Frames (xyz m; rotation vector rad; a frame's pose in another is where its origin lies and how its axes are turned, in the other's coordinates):
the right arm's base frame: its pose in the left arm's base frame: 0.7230 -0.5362 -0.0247 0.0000 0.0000 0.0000
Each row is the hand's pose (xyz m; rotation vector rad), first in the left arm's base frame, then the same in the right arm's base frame.
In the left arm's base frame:
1: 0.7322 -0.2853 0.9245 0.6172 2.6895 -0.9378
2: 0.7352 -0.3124 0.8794 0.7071 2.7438 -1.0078
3: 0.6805 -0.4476 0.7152 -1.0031 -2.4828 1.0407
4: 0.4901 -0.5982 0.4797 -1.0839 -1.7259 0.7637
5: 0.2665 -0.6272 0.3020 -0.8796 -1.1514 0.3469
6: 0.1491 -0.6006 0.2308 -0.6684 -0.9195 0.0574
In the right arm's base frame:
1: 0.0092 0.2509 0.9492 0.6172 2.6895 -0.9378
2: 0.0122 0.2238 0.9041 0.7071 2.7438 -1.0078
3: -0.0425 0.0886 0.7399 -1.0031 -2.4828 1.0407
4: -0.2329 -0.0620 0.5044 -1.0839 -1.7259 0.7637
5: -0.4565 -0.0910 0.3267 -0.8796 -1.1514 0.3469
6: -0.5739 -0.0644 0.2555 -0.6684 -0.9195 0.0574

